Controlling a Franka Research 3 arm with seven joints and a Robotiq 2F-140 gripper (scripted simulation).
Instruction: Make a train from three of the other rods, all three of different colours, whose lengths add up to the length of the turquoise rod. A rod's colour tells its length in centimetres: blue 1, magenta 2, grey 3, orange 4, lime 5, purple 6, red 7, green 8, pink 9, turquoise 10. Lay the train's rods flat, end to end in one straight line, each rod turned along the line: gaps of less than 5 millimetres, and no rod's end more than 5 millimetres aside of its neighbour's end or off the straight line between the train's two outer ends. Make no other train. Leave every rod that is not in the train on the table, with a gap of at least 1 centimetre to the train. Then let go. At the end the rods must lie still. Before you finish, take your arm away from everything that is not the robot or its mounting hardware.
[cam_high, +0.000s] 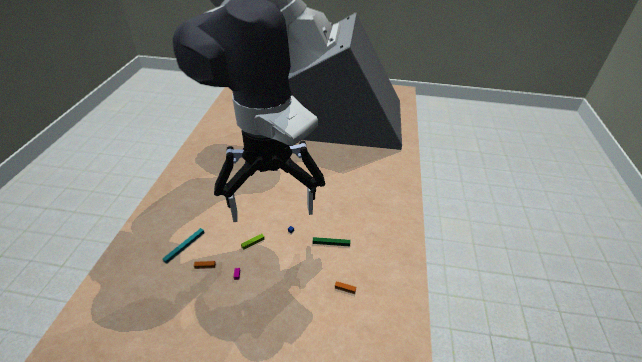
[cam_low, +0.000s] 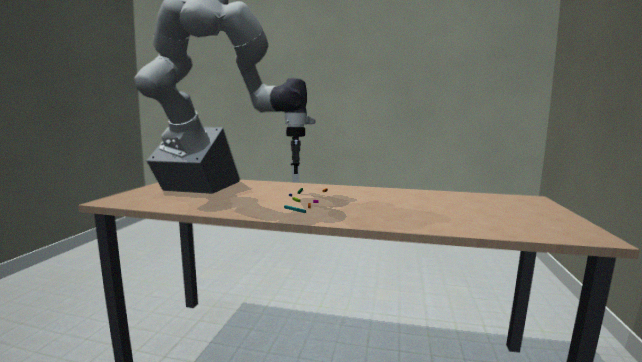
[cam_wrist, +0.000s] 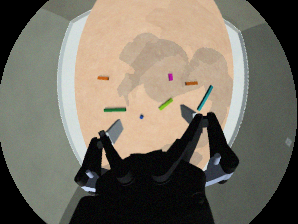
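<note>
My hand is 9 cm above the blue rod, 3 cm past it and 2 cm to the right of it. Round my hand: green rod (12 cm to the left, 9 cm below, 3 cm behind); then magenta rod (10 cm ahead, 9 cm below, 4 cm to the right); then lime rod (9 cm below, 4 cm to the right, 2 cm ahead).
</note>
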